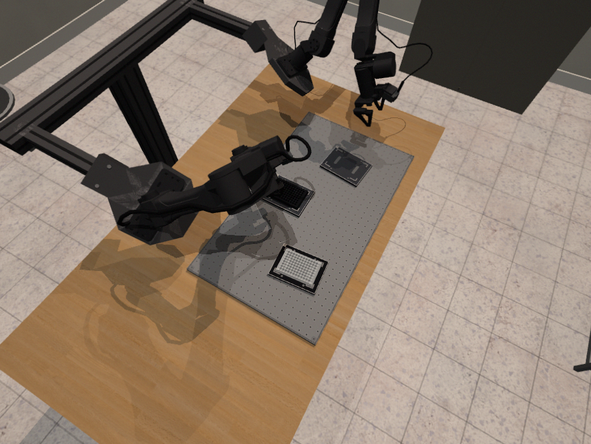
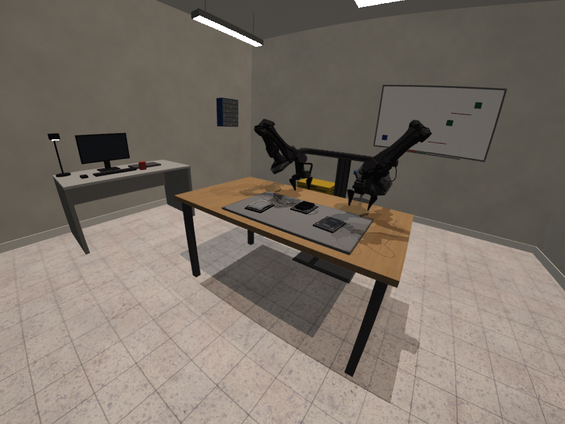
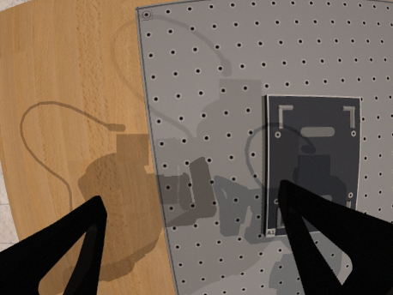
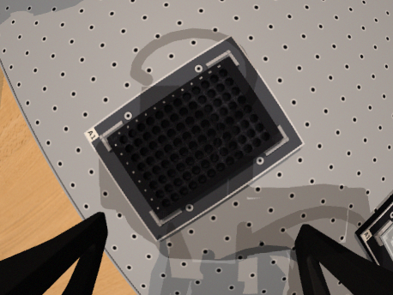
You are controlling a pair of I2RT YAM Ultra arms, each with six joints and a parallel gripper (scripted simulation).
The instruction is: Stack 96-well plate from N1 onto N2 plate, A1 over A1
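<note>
The black 96-well plate is 10 cm below my right hand, 4 cm to the left of it and 2 cm ahead of it. Round my right hand: white 96-well plate: 21 cm ahead, 18 cm to the right, 10 cm below.
</note>
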